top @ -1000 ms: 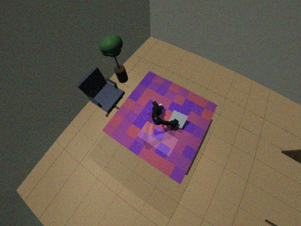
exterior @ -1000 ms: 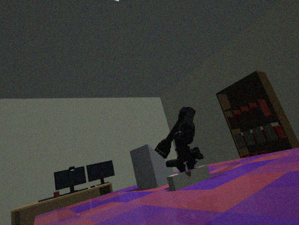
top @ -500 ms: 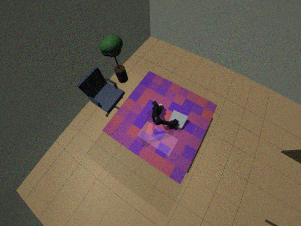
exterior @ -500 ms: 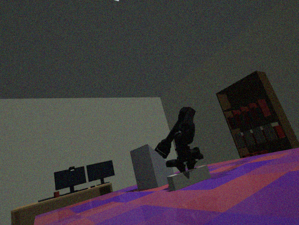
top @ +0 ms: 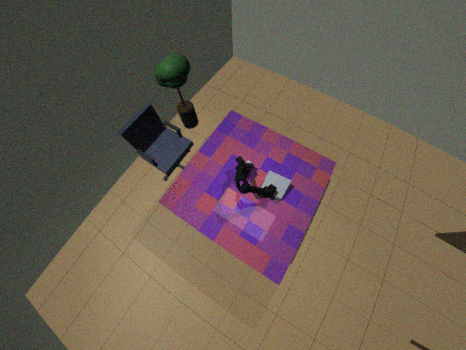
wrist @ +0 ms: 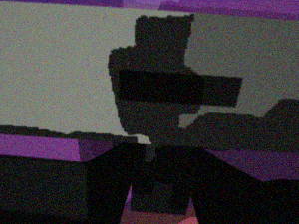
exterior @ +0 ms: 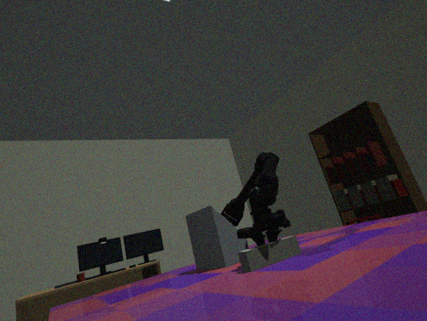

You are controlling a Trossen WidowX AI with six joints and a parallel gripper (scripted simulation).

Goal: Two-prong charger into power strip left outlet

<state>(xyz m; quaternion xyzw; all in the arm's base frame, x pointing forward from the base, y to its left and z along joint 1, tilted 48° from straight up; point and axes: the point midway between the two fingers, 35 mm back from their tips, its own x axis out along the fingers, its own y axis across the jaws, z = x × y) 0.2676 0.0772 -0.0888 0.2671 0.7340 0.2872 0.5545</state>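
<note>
My gripper tip is now 2 cm short of the dark two-prong charger and 1 cm below it.
</note>
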